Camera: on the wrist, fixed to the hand. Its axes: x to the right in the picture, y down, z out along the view.
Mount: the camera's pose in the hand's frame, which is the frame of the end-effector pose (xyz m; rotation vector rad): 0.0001 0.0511 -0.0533 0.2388 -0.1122 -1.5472
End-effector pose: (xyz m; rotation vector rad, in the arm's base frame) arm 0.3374 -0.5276 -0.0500 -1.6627 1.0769 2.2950
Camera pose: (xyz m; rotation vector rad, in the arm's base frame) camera 0.3553 -0.5973 -0.0337 -1.3456 -0.1186 1.1078
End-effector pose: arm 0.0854 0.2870 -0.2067 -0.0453 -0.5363 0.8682
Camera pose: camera 0.0738 0.3298 -0.2657 0.5766 -0.4064 -0.5907
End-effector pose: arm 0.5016 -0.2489 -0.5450 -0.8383 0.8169 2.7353
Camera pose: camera 0.5109 -0.3209 -0.5587 -0.7325 0.2024 1.2611
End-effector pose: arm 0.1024 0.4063 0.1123 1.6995 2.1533 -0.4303
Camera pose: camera 0.1471 0.4421 0.1589 0.2932 -2.9247 1.0862
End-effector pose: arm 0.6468 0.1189 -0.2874 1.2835 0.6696 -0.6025
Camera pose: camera 0.6783 0.1807 -0.2620 0.7060 1.4887 -2.0177
